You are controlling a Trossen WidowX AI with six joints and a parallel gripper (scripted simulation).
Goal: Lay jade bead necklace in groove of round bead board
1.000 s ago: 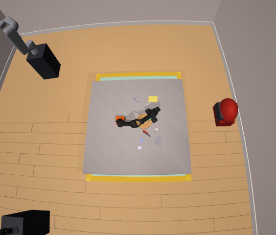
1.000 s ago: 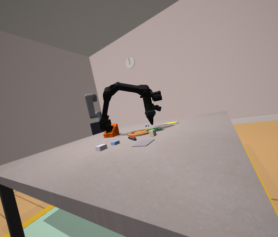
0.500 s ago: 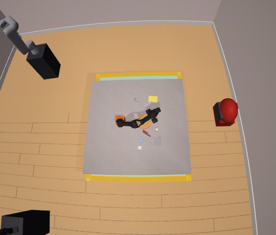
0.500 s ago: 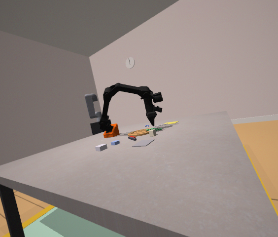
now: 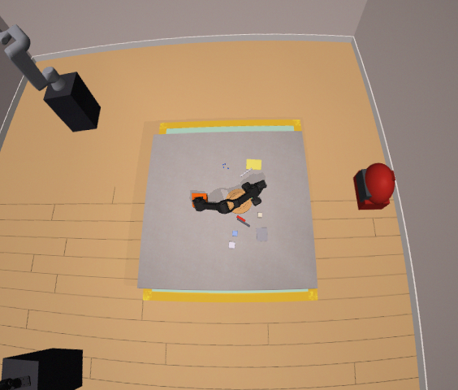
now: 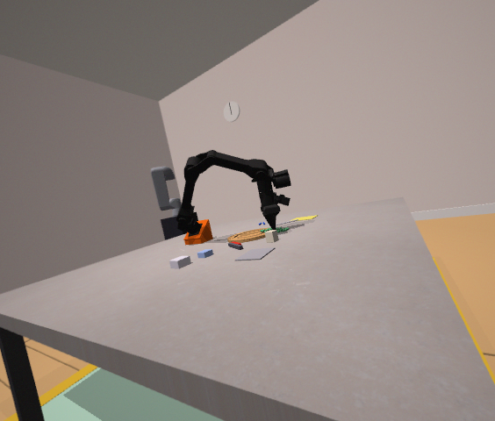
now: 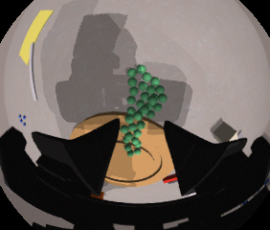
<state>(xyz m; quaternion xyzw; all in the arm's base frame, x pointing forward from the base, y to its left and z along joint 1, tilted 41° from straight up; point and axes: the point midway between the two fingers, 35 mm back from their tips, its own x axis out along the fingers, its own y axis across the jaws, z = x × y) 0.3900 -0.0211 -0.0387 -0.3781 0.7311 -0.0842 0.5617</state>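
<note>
Right now my gripper tip is 10 cm past the round wooden bead board, 2 cm to the left of it and 1 cm above it. Also, from my gripper tip: beige cube: 15 cm to the right, 5 cm ahead; red-handled tool: 17 cm to the right, 8 cm behind, 1 cm below; grey sheet: 29 cm to the right, 5 cm ahead, 1 cm below.
</note>
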